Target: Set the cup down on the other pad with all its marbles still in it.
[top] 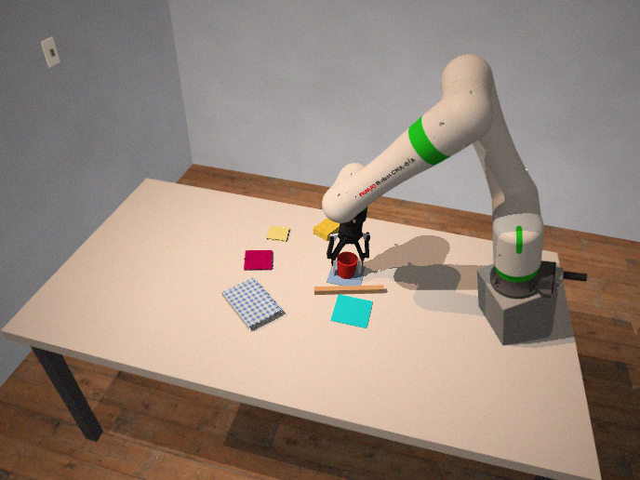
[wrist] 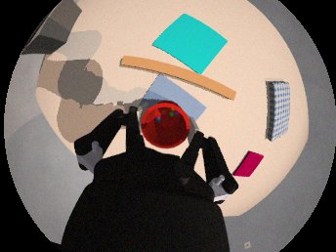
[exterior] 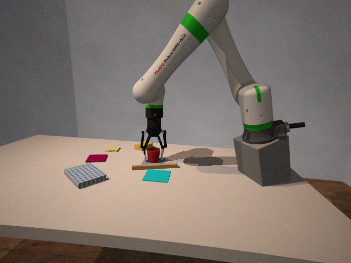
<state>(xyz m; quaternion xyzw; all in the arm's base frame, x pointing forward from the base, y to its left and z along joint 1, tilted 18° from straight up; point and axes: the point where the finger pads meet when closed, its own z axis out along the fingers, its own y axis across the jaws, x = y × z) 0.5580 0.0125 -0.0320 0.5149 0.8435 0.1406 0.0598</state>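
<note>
My gripper is now 2 cm above the red cup. From my hand the other things lie so: wooden rail (4 cm behind, 8 cm to the left, 4 cm below); cyan pad (8 cm behind, 15 cm to the left, 5 cm below).
</note>
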